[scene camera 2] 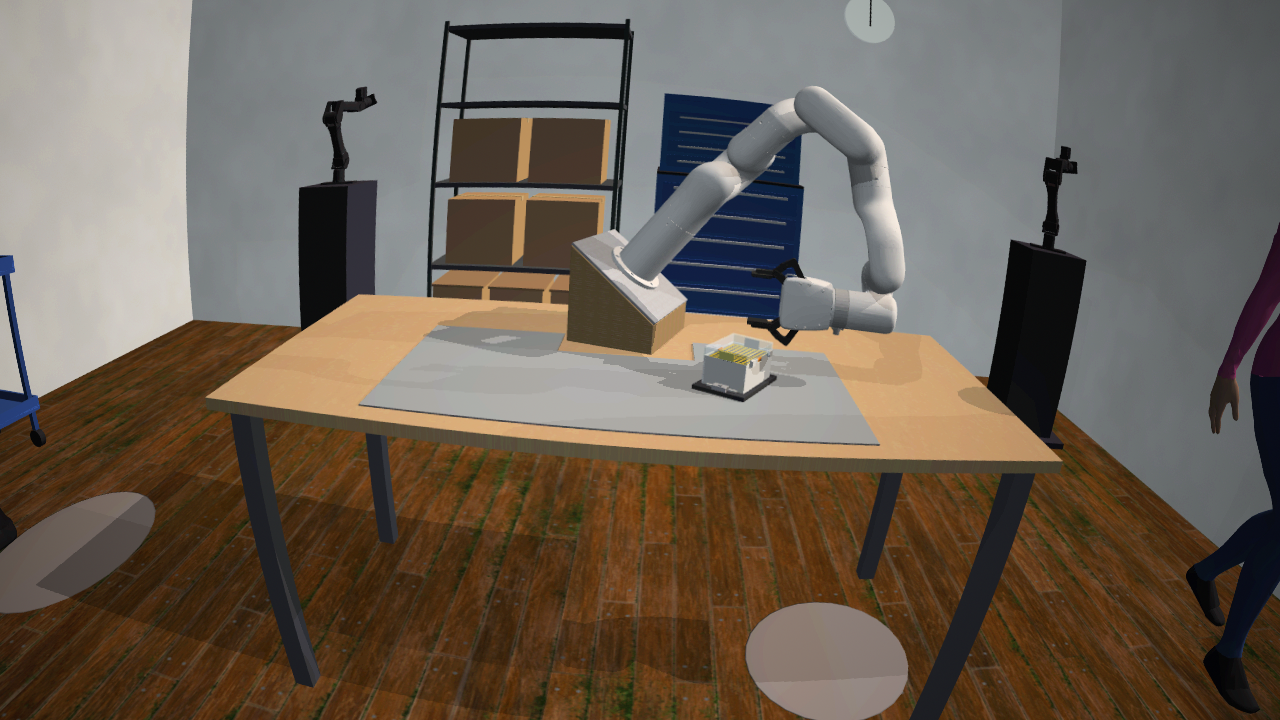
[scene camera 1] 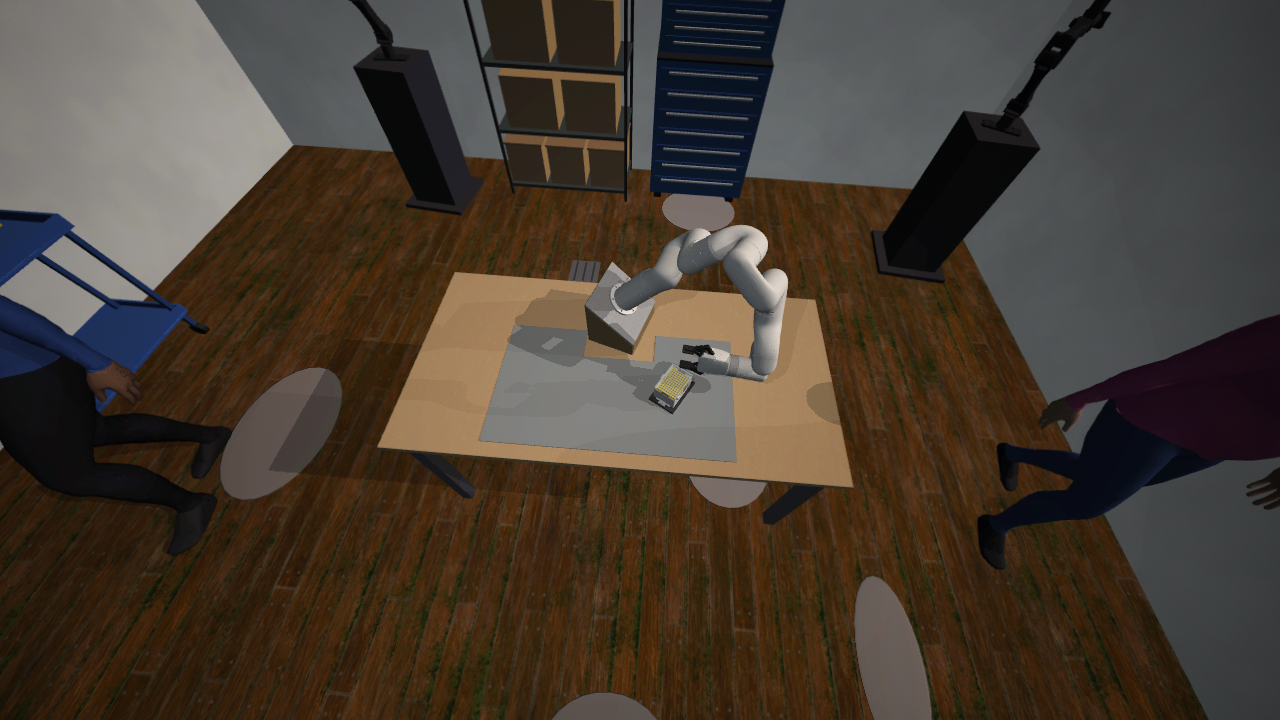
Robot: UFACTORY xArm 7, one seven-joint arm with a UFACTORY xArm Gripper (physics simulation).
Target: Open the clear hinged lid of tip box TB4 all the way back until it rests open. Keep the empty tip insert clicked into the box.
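Seen in the pictures: gripper, fingertip midpoint: (scene camera 2: 749,297) (scene camera 1: 681,356); arm's base at its link origin: (scene camera 2: 633,269) (scene camera 1: 623,299).
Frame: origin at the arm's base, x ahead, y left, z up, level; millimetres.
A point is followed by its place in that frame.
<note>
Tip box TB4 (scene camera 1: 672,385) @[y 241, x 299, z -63 mm] (scene camera 2: 726,375) @[y 224, x 335, z -106 mm] is a small white box with a yellow gridded insert (scene camera 1: 674,382) @[y 246, x 273, z -83 mm] (scene camera 2: 735,355) @[y 236, x 285, z -83 mm] seated inside it. It stands upright on a black base (scene camera 2: 739,395) @[y 251, x 360, z -132 mm] on the grey mat. Clear walls of the lid (scene camera 2: 757,341) @[y 275, x 248, z -63 mm] show around and above the yellow grid; the lid's exact angle is too small to tell. My gripper (scene camera 1: 683,357) @[y 252, x 223, z 14 mm] (scene camera 2: 752,297) @[y 252, x 223, z 14 mm] is open and empty, with its fingers spread and pointing left. In the scene camera 2 view it is above and behind the box, apart from it.
The grey mat (scene camera 1: 572,402) @[y -103, x 397, z -140 mm] (scene camera 2: 537,394) @[y -89, x 444, z -140 mm] lies on the wooden table (scene camera 1: 429,385) @[y -635, x 433, z -143 mm] (scene camera 2: 295,376) @[y -576, x 519, z -143 mm]. The arm's wedge-shaped mount (scene camera 1: 608,326) @[y -28, x 128, z -13 mm] (scene camera 2: 608,304) @[y -29, x 129, z -52 mm] stands behind and left of the box. The table's front edge lies beyond the mat.
</note>
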